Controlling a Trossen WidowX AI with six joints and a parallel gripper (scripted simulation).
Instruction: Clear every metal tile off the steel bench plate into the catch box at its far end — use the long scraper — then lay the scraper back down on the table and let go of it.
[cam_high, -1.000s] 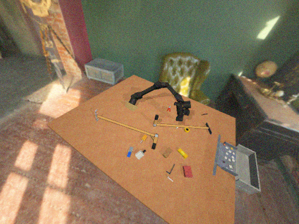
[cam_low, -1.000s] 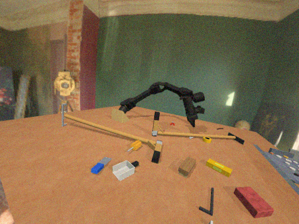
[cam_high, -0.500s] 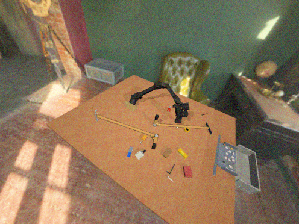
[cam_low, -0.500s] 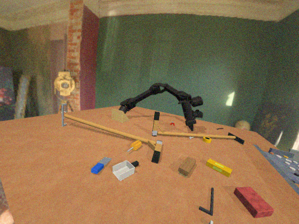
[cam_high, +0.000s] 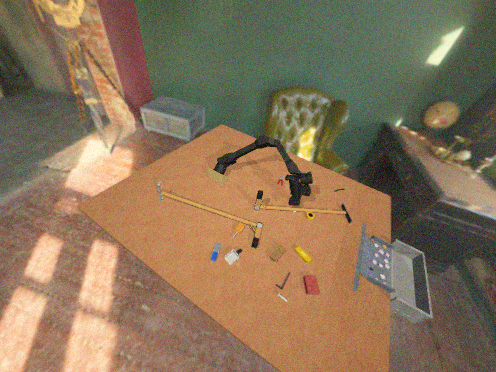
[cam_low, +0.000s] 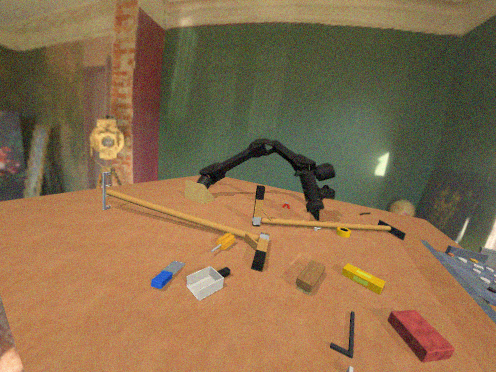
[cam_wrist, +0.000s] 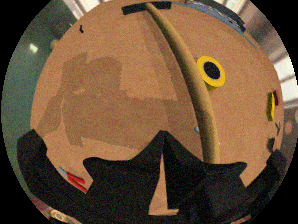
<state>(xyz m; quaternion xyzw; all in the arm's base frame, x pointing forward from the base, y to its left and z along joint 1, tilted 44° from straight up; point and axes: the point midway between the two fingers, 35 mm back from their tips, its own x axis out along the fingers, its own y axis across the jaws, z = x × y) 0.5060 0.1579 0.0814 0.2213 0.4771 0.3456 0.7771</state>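
The long scraper lies 5 cm ahead of my gripper tip, 3 cm to the right of it and 5 cm above it. Also, from my gripper tip: wooden block: 8 cm ahead, 38 cm to the right; then yellow level: 18 cm ahead, 30 cm to the right; then yellow tape roll: 10 cm ahead, 3 cm to the right.
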